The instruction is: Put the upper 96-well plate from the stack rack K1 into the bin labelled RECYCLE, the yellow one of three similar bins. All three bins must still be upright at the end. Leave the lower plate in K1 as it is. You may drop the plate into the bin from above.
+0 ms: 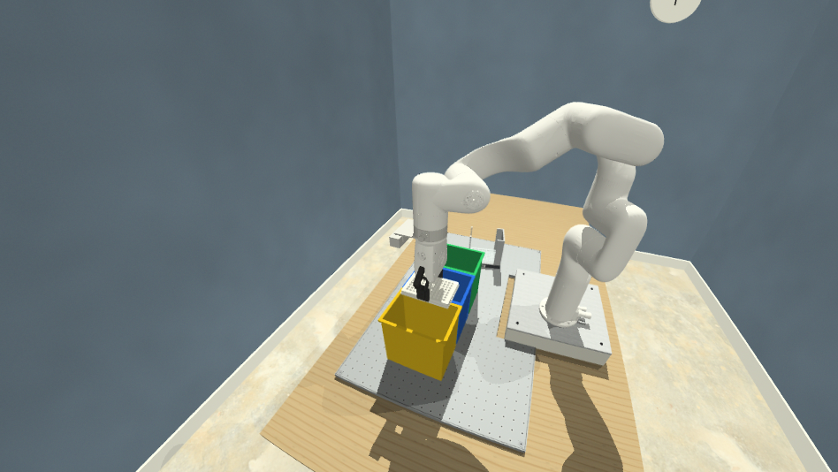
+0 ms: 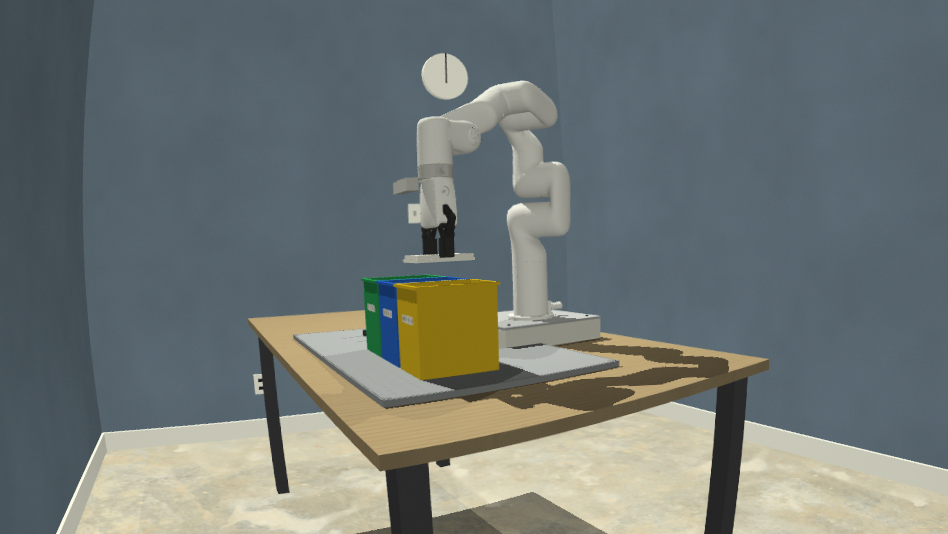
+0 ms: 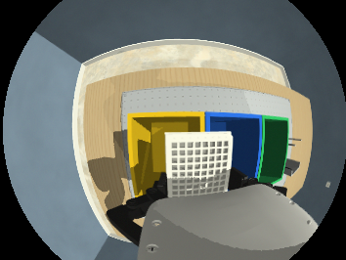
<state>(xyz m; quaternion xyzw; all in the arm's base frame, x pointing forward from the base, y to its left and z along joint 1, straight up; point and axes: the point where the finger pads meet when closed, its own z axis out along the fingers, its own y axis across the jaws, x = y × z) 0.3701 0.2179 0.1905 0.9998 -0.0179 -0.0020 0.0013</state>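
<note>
Right now the yellow bin is 15 cm below my hand, 5 cm to the left of it and 1 cm ahead of it. Round my hand: white 96-well plate (1 cm below); green bin (22 cm to the right, 15 cm below); blue bin (15 cm below, 9 cm to the right).
</note>
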